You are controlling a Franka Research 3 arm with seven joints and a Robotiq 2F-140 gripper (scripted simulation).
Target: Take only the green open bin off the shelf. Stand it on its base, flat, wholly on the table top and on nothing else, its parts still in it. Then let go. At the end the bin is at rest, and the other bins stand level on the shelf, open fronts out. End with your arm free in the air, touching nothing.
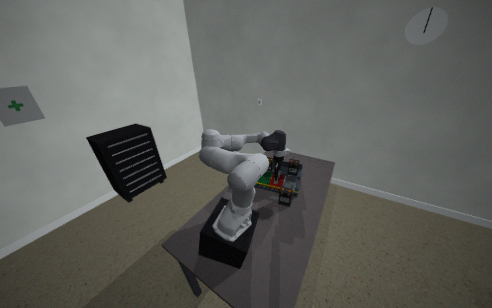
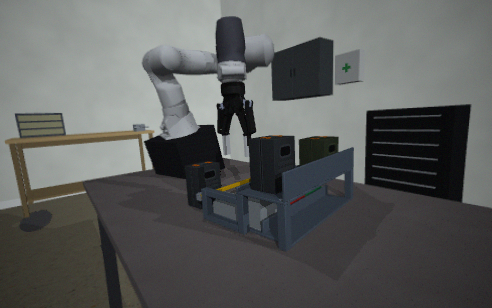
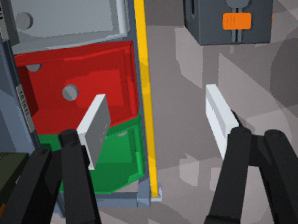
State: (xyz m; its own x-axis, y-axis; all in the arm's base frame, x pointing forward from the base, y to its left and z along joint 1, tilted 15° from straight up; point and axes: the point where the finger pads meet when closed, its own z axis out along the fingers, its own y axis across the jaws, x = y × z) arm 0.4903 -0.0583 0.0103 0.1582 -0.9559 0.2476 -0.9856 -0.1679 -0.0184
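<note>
Now: the yellow strip 110 mm below my hand, 20 mm to the left of it and 10 mm ahead of it. Round my hand: red bin: 130 mm below, 120 mm ahead, 30 mm to the left; grey bin: 130 mm below, 130 mm ahead, 80 mm to the right; green open bin: 150 mm to the left, 130 mm below, 100 mm ahead.
</note>
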